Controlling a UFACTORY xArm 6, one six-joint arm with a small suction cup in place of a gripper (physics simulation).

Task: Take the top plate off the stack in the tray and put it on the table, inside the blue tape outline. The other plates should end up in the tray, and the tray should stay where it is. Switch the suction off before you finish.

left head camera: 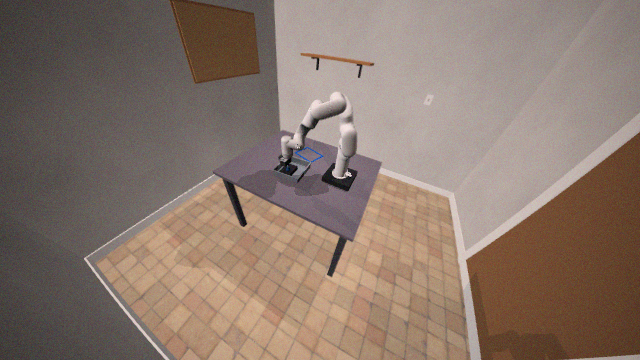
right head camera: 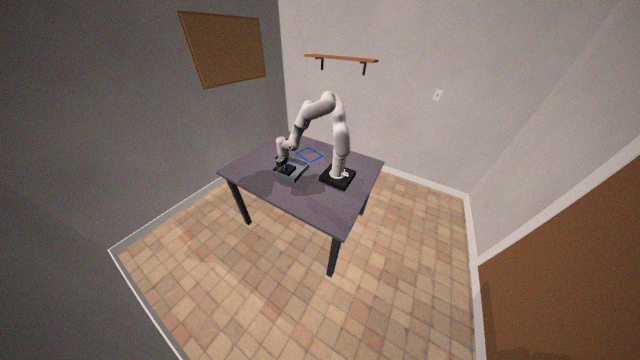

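Pixels of known places: hand at its tool point: (left head camera: 288, 169) (right head camera: 285, 170); arm's base at its link origin: (left head camera: 339, 174) (right head camera: 337, 173).
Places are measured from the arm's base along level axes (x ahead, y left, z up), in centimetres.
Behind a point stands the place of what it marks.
A grey tray (left head camera: 303, 174) @[z -2.9, x 25.7, y 11.9 cm] (right head camera: 301, 173) @[z -2.4, x 25.9, y 11.1 cm] stands on the table. A dark plate (left head camera: 292, 172) @[z -1.9, x 33.7, y 15.2 cm] (right head camera: 289, 172) @[z -1.7, x 34.2, y 15.6 cm] shows at the tray's left part; the number of plates is too small to tell. My suction cup (left head camera: 287, 170) (right head camera: 284, 169), a small blue tip under the dark tool head, is over the tray and low down at the dark plate. I cannot tell whether the cup touches or holds the plate, or whether the plate is lifted off the stack. The blue tape outline (left head camera: 316, 150) @[z -4.7, x 33.7, y -29.2 cm] (right head camera: 316, 151) @[z -5.1, x 33.9, y -27.7 cm] lies on the table behind the tray, with table surface showing inside it.
The purple-grey table (left head camera: 325, 210) @[z -4.6, x -3.1, y 35.0 cm] (right head camera: 322, 210) @[z -4.7, x -4.9, y 33.9 cm] carries the tray and the black arm base (left head camera: 332, 180) @[z -0.1, x 2.3, y 10.2 cm] (right head camera: 330, 180) @[z -0.3, x 1.5, y 9.3 cm], which stands right of the tray. The white arm (left head camera: 327, 108) @[z 52.3, x 10.2, y 17.6 cm] (right head camera: 320, 106) @[z 53.4, x 8.1, y 16.5 cm] arches over the table. A wooden shelf (left head camera: 337, 59) (right head camera: 341, 58) hangs on the wall behind.
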